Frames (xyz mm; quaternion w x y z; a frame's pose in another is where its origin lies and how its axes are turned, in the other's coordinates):
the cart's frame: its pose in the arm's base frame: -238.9 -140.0 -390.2 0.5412 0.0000 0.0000 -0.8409
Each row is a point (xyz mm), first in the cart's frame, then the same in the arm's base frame.
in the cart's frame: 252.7 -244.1 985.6
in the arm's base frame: -565.7 -268.9 595.4
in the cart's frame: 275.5 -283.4 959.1
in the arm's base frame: -611.0 -273.4 568.9
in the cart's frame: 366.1 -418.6 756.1
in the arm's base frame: -771.5 -299.8 365.9
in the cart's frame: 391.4 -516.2 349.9
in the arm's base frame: -870.9 -282.4 -40.3
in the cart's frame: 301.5 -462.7 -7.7
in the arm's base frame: -784.9 -222.8 -397.9
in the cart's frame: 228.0 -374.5 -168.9
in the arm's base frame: -674.2 -192.4 -559.1
